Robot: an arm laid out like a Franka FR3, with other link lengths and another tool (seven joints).
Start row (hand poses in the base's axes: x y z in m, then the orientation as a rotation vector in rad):
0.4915, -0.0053, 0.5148, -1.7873, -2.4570, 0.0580
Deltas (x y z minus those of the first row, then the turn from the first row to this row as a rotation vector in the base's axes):
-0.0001, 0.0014, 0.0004, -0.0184, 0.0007, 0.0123
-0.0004, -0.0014, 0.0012, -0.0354, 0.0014, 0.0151
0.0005, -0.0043, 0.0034, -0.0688, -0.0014, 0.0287
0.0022, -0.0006, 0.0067, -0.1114, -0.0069, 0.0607
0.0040, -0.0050, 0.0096, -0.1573, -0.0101, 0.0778
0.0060, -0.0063, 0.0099, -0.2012, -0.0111, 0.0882
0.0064, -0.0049, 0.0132, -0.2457, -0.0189, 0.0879
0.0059, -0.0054, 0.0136, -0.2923, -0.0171, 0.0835
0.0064, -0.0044, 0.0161, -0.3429, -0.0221, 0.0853
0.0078, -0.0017, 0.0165, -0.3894, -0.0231, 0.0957
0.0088, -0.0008, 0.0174, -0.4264, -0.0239, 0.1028
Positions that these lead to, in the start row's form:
0.4914, -0.0039, 0.5152, -1.7792, -2.4751, 0.0824
0.4911, -0.0067, 0.5160, -1.7820, -2.4840, 0.1045
0.4920, -0.0096, 0.5182, -1.7791, -2.5113, 0.1453
0.4937, -0.0059, 0.5215, -1.7569, -2.5601, 0.1976
0.4955, -0.0103, 0.5244, -1.7524, -2.5944, 0.2558
0.4975, -0.0116, 0.5247, 1.7245, 2.5758, -0.3085
0.4979, -0.0102, 0.5280, 1.7068, 2.5426, -0.3532
0.4974, -0.0107, 0.5284, 1.6969, 2.5094, -0.4085
0.4979, -0.0097, 0.5309, 1.6743, 2.4743, -0.4609
0.4993, -0.0070, 0.5313, 1.6435, 2.4503, -0.5121
0.5003, -0.0061, 0.5322, 1.6202, 2.4297, -0.5519

